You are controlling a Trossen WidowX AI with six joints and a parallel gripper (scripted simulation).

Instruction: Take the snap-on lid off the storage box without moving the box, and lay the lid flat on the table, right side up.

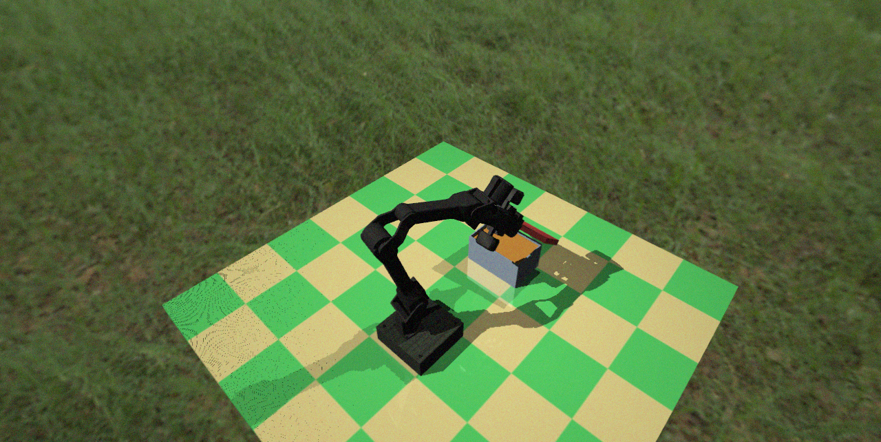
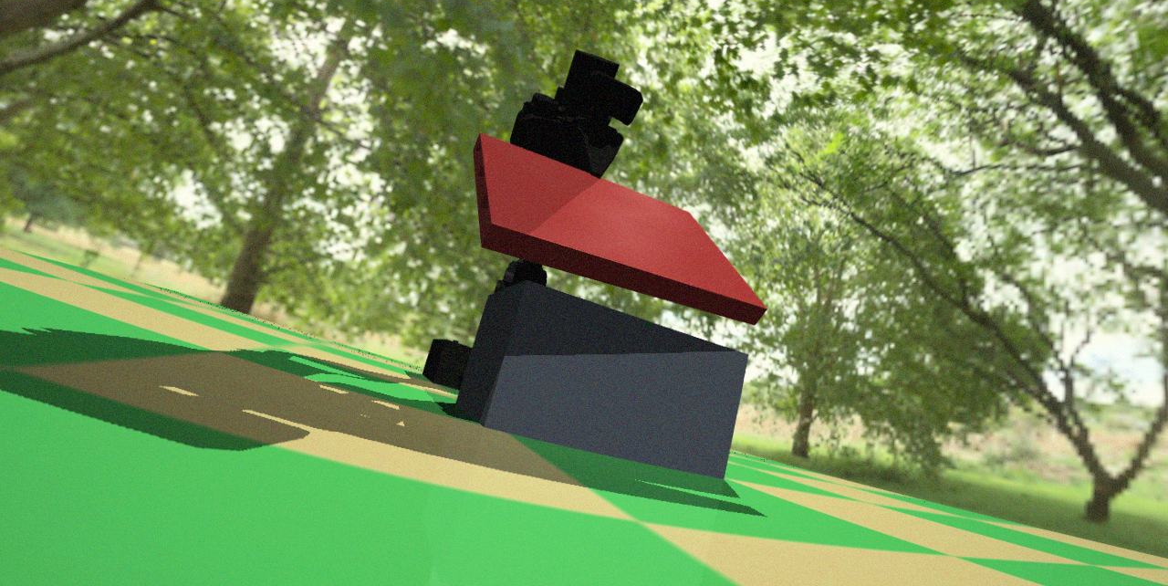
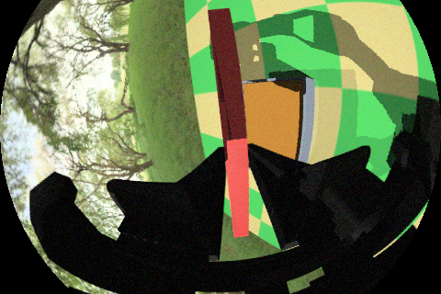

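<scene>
My gripper tip is 60 mm short of the red lid, 20 mm to the right of it and 50 mm above it. The rest, counted from my gripper tip: grey-blue storage box: 40 mm ahead, 40 mm to the left, 180 mm below.
</scene>
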